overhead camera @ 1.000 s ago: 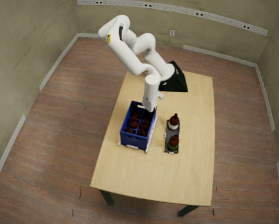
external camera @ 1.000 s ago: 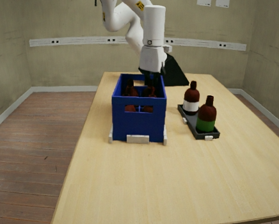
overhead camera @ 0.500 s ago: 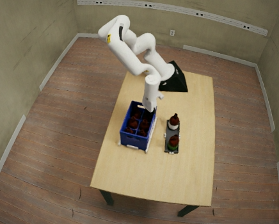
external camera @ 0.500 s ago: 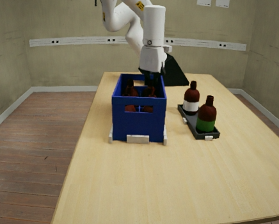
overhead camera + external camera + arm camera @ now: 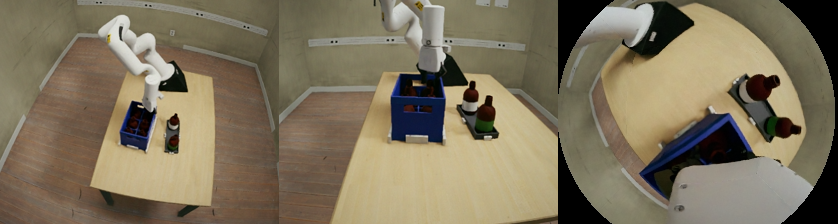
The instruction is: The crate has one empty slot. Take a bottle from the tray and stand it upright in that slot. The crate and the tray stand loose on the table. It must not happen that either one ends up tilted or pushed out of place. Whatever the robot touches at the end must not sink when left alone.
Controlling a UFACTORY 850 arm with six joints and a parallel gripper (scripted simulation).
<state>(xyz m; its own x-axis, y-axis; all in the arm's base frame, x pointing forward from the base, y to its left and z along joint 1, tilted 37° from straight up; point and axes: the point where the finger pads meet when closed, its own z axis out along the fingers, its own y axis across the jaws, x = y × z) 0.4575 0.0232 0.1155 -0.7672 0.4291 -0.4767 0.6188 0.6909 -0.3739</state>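
Now: hand 9 cm short of the blue crate, 8 cm above it and 5 cm to the left of it. Also, from my hand: dark tray (21 cm to the left, 15 cm below, 7 cm ahead).
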